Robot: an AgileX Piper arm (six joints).
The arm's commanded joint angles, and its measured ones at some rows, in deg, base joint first. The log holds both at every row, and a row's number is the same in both.
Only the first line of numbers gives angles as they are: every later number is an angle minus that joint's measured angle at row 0.
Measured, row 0:
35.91, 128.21, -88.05, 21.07, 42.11, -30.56
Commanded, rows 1 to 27:
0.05, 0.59, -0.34, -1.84, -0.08, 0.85
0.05, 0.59, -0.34, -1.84, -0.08, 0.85
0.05, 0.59, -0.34, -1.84, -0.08, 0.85
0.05, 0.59, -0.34, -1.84, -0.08, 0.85
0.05, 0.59, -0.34, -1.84, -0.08, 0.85
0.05, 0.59, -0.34, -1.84, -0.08, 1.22
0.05, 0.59, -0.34, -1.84, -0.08, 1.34
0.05, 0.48, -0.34, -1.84, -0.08, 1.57
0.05, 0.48, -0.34, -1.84, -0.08, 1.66
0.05, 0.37, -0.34, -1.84, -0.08, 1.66
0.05, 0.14, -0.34, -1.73, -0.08, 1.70
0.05, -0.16, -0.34, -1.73, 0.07, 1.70
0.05, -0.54, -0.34, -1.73, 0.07, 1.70
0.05, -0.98, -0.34, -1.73, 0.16, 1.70
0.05, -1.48, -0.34, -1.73, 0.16, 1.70
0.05, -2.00, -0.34, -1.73, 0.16, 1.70
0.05, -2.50, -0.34, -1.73, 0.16, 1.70
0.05, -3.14, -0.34, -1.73, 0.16, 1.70
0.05, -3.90, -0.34, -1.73, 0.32, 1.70
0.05, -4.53, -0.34, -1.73, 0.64, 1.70
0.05, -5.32, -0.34, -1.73, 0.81, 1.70
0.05, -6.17, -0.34, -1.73, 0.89, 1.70
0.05, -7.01, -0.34, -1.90, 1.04, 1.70
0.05, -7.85, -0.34, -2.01, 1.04, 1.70
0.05, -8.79, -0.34, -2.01, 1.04, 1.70
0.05, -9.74, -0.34, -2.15, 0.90, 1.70
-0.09, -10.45, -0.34, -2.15, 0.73, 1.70
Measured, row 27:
0.00, -6.92, -0.11, -1.54, 0.76, 1.70
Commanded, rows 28 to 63:
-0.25, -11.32, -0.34, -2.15, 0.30, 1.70
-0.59, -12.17, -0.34, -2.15, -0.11, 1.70
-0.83, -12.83, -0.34, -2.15, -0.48, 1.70
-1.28, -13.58, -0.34, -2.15, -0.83, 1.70
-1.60, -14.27, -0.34, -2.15, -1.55, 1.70
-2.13, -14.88, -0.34, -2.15, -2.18, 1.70
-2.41, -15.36, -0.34, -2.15, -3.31, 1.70
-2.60, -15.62, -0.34, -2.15, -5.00, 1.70
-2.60, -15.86, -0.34, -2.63, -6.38, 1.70
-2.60, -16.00, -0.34, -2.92, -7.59, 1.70
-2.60, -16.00, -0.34, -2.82, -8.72, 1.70
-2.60, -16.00, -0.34, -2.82, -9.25, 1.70
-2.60, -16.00, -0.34, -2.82, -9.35, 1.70
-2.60, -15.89, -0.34, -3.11, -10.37, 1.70
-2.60, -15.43, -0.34, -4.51, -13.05, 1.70
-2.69, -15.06, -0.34, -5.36, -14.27, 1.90
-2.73, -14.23, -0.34, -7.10, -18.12, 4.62
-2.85, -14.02, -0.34, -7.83, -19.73, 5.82
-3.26, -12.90, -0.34, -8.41, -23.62, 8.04
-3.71, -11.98, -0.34, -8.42, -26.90, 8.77
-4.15, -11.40, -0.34, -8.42, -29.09, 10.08
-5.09, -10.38, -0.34, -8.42, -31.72, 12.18
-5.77, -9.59, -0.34, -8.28, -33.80, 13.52
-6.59, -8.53, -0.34, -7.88, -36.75, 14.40
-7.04, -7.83, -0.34, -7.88, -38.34, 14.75
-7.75, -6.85, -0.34, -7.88, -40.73, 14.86
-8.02, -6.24, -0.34, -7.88, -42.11, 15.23
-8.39, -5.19, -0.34, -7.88, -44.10, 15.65
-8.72, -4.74, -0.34, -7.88, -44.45, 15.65
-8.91, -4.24, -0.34, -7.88, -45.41, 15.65
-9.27, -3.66, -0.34, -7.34, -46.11, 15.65
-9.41, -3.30, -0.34, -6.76, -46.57, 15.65
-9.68, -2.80, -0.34, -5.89, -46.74, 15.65
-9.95, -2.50, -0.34, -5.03, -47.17, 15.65
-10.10, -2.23, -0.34, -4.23, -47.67, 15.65
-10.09, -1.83, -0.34, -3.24, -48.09, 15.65
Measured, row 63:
-9.26, -2.85, -0.11, -6.22, -44.95, 15.26
